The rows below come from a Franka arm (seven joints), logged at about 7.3 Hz.
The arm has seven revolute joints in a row. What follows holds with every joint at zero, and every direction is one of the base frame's. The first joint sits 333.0 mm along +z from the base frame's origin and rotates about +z. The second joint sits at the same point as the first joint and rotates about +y. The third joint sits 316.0 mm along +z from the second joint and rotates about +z. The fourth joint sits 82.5 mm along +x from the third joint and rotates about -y. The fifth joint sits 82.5 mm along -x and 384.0 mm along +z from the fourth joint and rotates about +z. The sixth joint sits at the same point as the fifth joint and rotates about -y. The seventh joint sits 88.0 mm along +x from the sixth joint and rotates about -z. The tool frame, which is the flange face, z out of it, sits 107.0 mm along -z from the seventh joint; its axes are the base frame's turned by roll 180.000, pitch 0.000 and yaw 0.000 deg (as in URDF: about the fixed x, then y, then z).
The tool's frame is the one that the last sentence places.
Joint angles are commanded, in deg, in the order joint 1, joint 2, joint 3, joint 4, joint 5, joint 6, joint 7. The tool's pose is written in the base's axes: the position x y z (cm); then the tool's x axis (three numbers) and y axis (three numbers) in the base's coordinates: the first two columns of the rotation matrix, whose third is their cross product. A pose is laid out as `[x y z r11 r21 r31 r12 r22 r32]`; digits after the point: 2 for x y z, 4 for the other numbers.
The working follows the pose.
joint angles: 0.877, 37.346, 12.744, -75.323, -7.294, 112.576, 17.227
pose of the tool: [71.99 12.82 36.30 0.9982 -0.0601 0.0086 -0.0599 -0.9980 -0.0195]
Where each joint sits with the arm in this pose, in the base's axes (m; each line is computed from the numbers above, not from the rounded line before):
joint 1: 0.0000 0.0000 0.3330
joint 2: 0.0000 0.0000 0.3330
joint 3: 0.1917 0.0029 0.5842
joint 4: 0.2554 0.0221 0.5354
joint 5: 0.6334 0.1052 0.4688
joint 6: 0.6334 0.1052 0.4688
joint 7: 0.7189 0.1262 0.4700
the tool: 0.7199 0.1282 0.3630

